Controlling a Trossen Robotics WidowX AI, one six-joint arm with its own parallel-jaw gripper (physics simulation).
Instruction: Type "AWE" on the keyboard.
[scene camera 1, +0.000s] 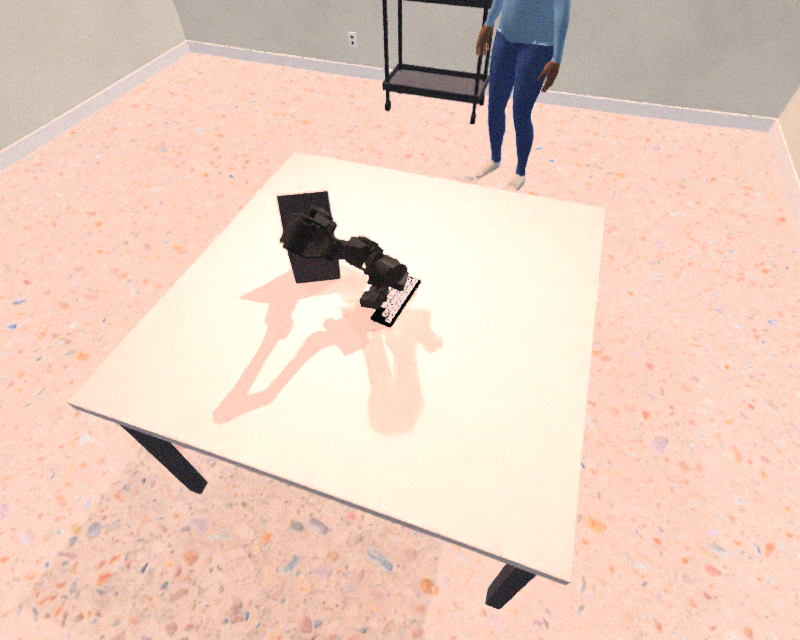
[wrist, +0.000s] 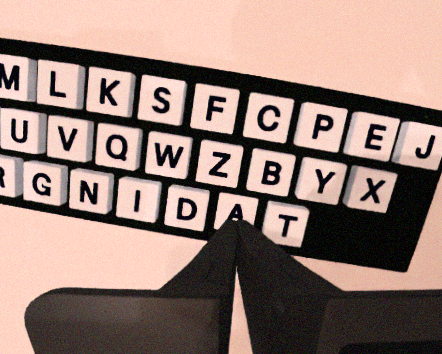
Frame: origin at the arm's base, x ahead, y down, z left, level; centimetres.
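Seen in the pictures: gripper, fingertip midpoint: (scene camera 1: 384, 300) (wrist: 235, 229).
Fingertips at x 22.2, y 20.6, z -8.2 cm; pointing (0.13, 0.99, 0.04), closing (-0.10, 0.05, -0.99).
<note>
Offsets run from my fingertips to a thing's top centre. "*": to the spot under its first point. Level surfaces: height alone.
A black keyboard {* dx +1.2, dy +0.0, dz -7.4 cm} (scene camera 1: 382, 319) (wrist: 360, 237) with white letter keys lies on the table, tilted in the wrist view. My gripper (wrist: 235, 229) is shut and empty, with its joined tips over the lower part of the A key {dx +0.7, dy +0.0, dz -0.1 cm} (wrist: 225, 204) in the bottom row. Whether the tips touch the key cannot be told. The W key {dx +3.4, dy -0.5, dz +2.4 cm} (wrist: 169, 155) is in the middle row, up and to the left of the tips. The E key {dx +3.5, dy -0.5, dz -5.4 cm} (wrist: 374, 136) is in the top row, up and to the right. In the scene view the arm partly covers the keyboard and the fingertips are hard to make out.
The D key {dx +1.2, dy -0.5, dz +1.9 cm} (wrist: 187, 208) and the T key {dx +0.2, dy -0.5, dz -2.0 cm} (wrist: 286, 226) flank the A key. The arm's black base plate (scene camera 1: 316, 270) lies on the white table {dy +1.2 cm} (scene camera 1: 467, 433). A person (scene camera 1: 519, 100) and a black cart (scene camera 1: 433, 96) stand beyond the table's far edge.
</note>
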